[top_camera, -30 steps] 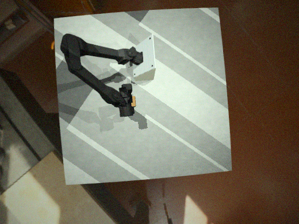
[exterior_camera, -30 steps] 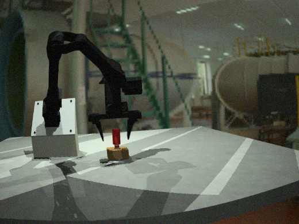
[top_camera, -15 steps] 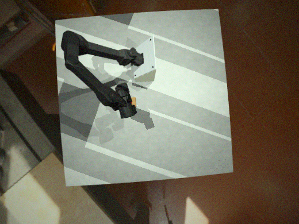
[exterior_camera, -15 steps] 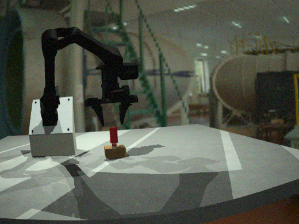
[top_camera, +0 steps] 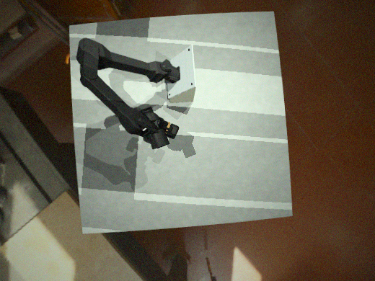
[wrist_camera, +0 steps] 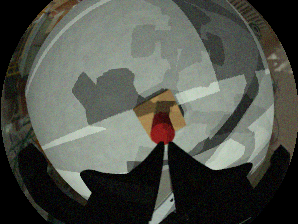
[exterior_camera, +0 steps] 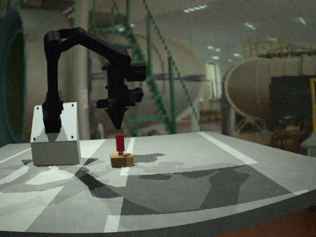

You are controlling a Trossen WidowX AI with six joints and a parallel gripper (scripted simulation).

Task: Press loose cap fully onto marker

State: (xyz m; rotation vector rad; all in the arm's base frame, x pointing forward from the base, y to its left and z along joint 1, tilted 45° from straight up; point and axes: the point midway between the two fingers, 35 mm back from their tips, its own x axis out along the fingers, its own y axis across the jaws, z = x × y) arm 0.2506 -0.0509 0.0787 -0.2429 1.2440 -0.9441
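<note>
Now: the red cap 4 cm below my gripper tip. Also, from my gripper tip: brown holder block: 10 cm below.
</note>
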